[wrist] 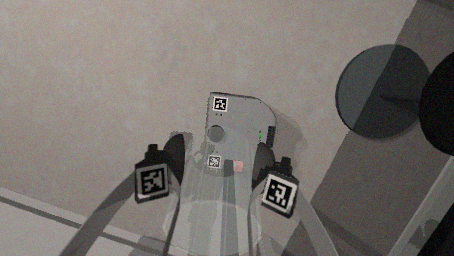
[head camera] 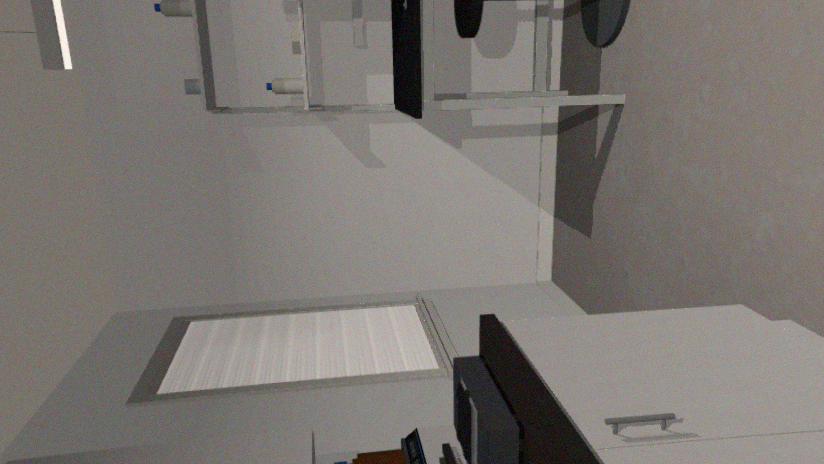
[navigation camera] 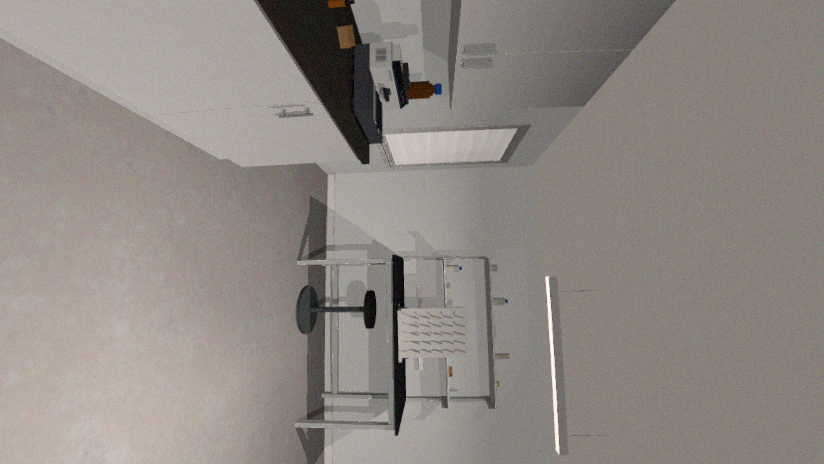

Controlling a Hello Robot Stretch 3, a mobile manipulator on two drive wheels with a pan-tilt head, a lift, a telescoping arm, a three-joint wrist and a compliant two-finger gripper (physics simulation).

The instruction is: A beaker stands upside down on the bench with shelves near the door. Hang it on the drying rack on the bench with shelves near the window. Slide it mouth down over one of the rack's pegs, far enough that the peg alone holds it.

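Frame: origin at the robot's base, x down, y ahead, z right, level; metres.
Seen in the pictures: gripper, fingertip midpoint: [wrist: 219, 154]; robot's base, origin of the base link: [wrist: 218, 126].
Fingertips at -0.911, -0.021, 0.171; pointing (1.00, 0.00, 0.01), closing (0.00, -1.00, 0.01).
Note:
Pixels of each thing's middle, then the offset from my fingertips to it, as dx, dy, dz. "pt": a spot on its surface instead. Level surfaces: height alone.
- clear beaker, body centre: [wrist: 216, 186] +0.003, -0.001, -0.031
- black-topped bench, its level: dx -0.004
- brown bottle, surface spot: [navigation camera: 420, 89] pt -0.300, +1.725, -0.796
The clear beaker [wrist: 215, 215] is between the two dark fingertips in the wrist view, its round lower outline near the bottom of the picture. My gripper [wrist: 219, 154] is shut on it, with nothing else touching the beaker that I can see. The floor and my base show through and beyond the glass. The pale drying rack [navigation camera: 400, 345] with rows of pegs stands on the black-topped bench [navigation camera: 400, 397] [head camera: 407, 57] with shelves, in the lower middle of the navigation view. The rack does not show in the head view, and the gripper shows in neither of those two views.
A stool [navigation camera: 370, 309] [head camera: 468, 17] [wrist: 377, 92] is at the rack bench. A dark-topped counter [navigation camera: 311, 69] [head camera: 518, 368] carries instruments and a brown bottle [navigation camera: 420, 89]. A window [navigation camera: 449, 146] [head camera: 299, 348] is near its end. My base [wrist: 242, 115] shows on the floor.

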